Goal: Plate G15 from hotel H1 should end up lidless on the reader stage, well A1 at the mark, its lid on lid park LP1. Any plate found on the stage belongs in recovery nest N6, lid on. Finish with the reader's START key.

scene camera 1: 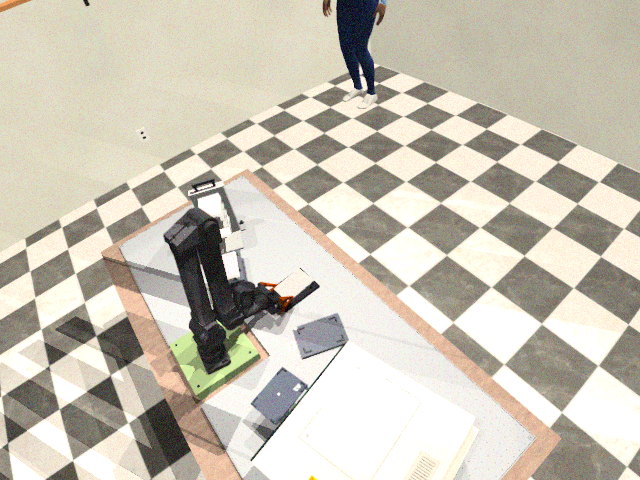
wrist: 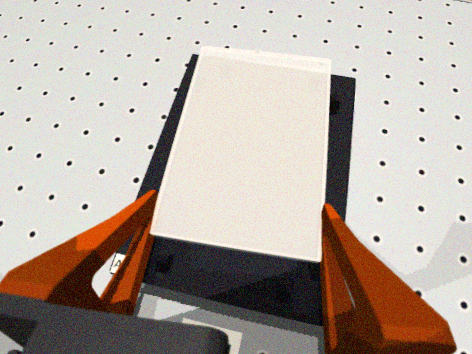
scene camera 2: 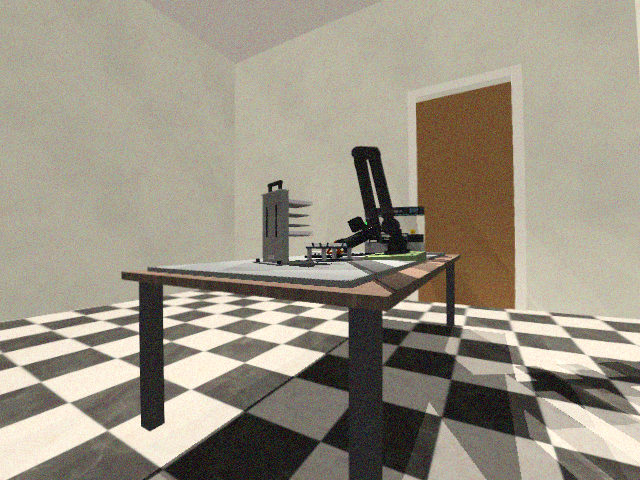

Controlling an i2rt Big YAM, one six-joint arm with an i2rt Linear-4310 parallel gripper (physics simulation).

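Places are measured from the arm's base along level axes (x left, y up, z ahead), in centimetres.
Pixels of known places: gripper, between the fingertips: (scene camera 1: pixel 285 291) (wrist: pixel 238 205) (scene camera 2: pixel 329 252); arm's base, origin of its link: (scene camera 1: pixel 214 355) (scene camera 2: pixel 397 253).
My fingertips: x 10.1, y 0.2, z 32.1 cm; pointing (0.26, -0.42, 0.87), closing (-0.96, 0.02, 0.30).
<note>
For each thing: its top centre in the pictures, then the offset to it from my fingertips. "spot": a spot on its surface instead.
- white plate, centre of its top: (wrist: pixel 251 133) (scene camera 1: pixel 293 284) dz +4.1, dx +0.9, dy +0.3 cm
- black nest, centre of its top: (wrist: pixel 249 153) (scene camera 1: pixel 292 286) dz +3.3, dx +0.7, dy -0.6 cm
- dark pad with a white dot, a spot on its surface: (scene camera 1: pixel 279 395) spot: dz -18.5, dx -37.9, dy +7.8 cm
- white reader, centre of its top: (scene camera 1: pixel 363 441) (scene camera 2: pixel 394 210) dz -6.8, dx -65.3, dy +26.9 cm
- dark grey nest, centre of its top: (scene camera 1: pixel 320 333) dz +2.6, dx -22.1, dy -0.8 cm
My gripper (scene camera 1: pixel 279 293) (wrist: pixel 238 205) has its orange fingers shut on the long sides of a white plate (scene camera 1: pixel 295 281) (wrist: pixel 245 150). Whether this is a lidded plate, a bare plate or a lid alone I cannot tell. It is over a black nest (scene camera 1: pixel 308 292) (wrist: pixel 343 135) that shows along its sides and near end; any gap beneath is unclear. The hotel (scene camera 1: pixel 231 209) (scene camera 2: pixel 275 227) has pale plates or shelves on it. A dark pad with a white dot (scene camera 1: pixel 279 395) is beside the white reader (scene camera 1: pixel 361 413); no plate shows on it. The START key cannot be made out.
Another dark grey nest (scene camera 1: pixel 320 335) lies between my gripper and the reader. A low rack with short posts shows around the gripper in scene camera 2. The green base plate (scene camera 1: pixel 240 353) carries my arm. The wooden table edge (scene camera 1: pixel 356 263) runs along the far side. A person (scene camera 1: pixel 355 46) stands beyond the table.
</note>
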